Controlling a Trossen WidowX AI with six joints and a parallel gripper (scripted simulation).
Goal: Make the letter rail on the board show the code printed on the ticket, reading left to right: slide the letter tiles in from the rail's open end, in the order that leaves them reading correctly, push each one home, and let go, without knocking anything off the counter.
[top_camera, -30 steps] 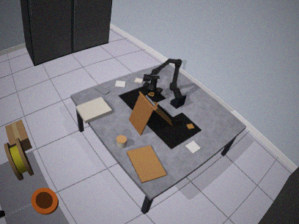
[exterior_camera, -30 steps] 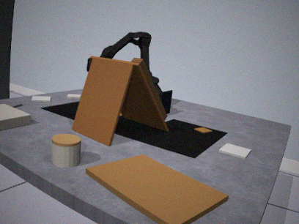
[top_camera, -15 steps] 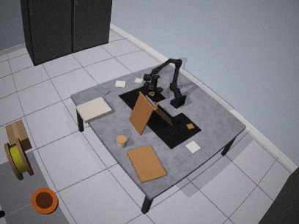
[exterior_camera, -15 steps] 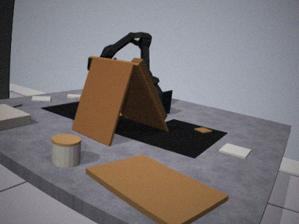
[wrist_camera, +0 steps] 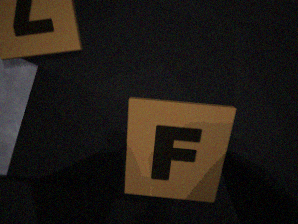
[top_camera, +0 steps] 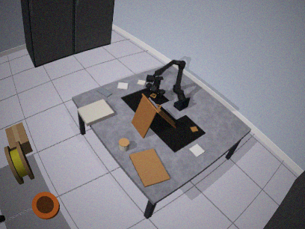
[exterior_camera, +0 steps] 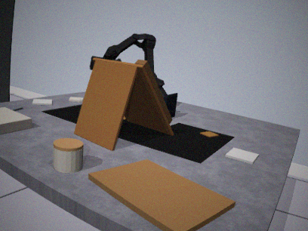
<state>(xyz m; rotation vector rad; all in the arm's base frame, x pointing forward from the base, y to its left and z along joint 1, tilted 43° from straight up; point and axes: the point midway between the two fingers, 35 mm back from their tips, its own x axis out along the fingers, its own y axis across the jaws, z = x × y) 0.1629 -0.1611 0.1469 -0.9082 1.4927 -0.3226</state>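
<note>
The white ticket is 14 cm ahead of my gripper tip, 27 cm to the left of it and 6 cm above it. From my gripper tip the other things lie so: grey card 36 cm ahead, 32 cm to the right, 3 cm below; cream card 5 cm behind, 26 cm to the right, 3 cm below; black mat 4 cm ahead, 22 cm to the left, 3 cm below.
</note>
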